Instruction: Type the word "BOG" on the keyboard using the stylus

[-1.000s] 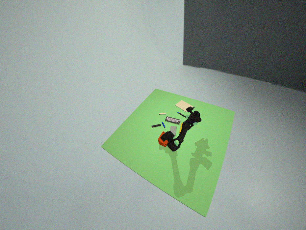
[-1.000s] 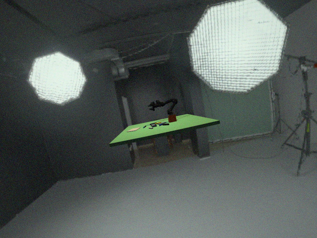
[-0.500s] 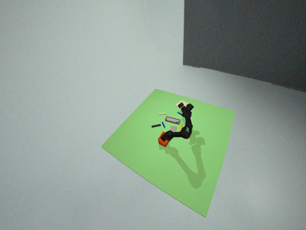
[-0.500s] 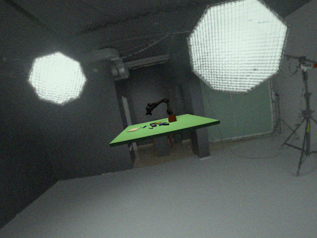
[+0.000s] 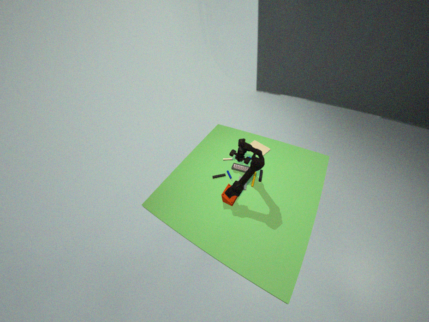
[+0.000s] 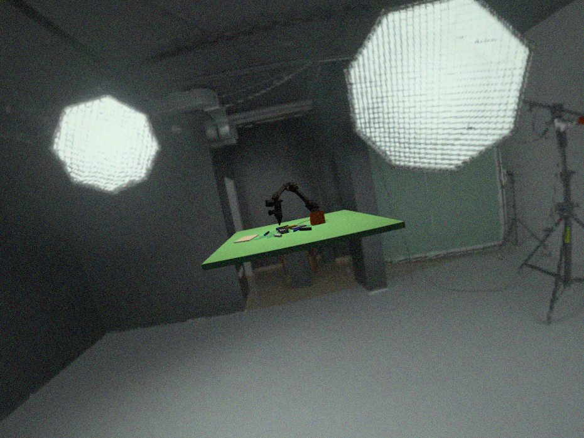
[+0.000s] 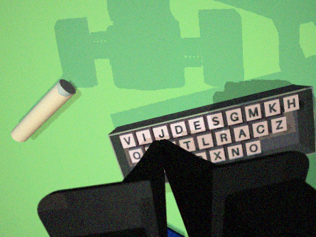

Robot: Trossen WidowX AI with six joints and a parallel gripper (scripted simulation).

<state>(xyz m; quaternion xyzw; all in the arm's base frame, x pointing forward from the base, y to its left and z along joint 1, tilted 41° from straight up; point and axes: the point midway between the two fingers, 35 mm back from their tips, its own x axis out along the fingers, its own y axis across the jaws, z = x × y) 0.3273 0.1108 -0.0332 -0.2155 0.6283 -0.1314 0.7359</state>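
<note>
The O key is 30 mm behind my gripper tip, 90 mm to the right of it and 60 mm below it. Also, from my gripper tip: G key: 10 mm ahead, 70 mm to the right, 60 mm below; then blue stylus: 160 mm behind, 60 mm below; then cream cylinder: 20 mm ahead, 140 mm to the left, 60 mm below.
</note>
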